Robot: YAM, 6 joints.
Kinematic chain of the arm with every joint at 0, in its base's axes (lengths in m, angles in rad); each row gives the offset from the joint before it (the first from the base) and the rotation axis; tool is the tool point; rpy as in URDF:
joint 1: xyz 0 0 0.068 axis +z
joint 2: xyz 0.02 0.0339 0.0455 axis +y
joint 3: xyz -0.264 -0.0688 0 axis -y
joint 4: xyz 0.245 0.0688 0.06 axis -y
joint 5: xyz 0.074 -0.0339 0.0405 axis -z
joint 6: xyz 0.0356 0 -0.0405 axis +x
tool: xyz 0 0 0 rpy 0 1.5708 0
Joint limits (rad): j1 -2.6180..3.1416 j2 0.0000..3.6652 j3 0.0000..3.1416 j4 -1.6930..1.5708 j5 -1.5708..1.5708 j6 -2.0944..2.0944
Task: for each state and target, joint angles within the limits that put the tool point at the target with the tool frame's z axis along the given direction. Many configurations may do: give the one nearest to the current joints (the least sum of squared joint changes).
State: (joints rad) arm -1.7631 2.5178 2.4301 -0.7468 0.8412 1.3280
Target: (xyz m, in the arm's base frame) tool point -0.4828 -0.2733 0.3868 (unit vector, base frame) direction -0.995 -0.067 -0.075
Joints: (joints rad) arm -2.5971 2.4637 2.7043 -0.3250 0.4758 1.3280
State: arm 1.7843 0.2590 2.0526 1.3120 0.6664 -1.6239
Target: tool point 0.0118 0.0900 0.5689 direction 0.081 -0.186 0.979
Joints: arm 1.4788 1.0469 1.2986 1.4986 0.0979 -1.6239
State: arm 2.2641 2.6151 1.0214 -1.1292 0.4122 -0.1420
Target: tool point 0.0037 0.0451 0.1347 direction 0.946 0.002 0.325
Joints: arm 2.1580 2.1761 0.1522 -1.6742 0.9082 -0.1420
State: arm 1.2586 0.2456 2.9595 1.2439 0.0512 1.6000
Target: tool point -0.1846 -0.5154 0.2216 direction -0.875 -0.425 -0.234
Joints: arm 1.2731 0.0022 2.3130 1.1701 -0.7917 1.6000
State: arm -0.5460 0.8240 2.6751 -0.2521 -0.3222 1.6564
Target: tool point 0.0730 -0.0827 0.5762 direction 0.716 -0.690 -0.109
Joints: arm -0.8856 1.1394 2.0969 -1.0675 -0.1180 1.6564
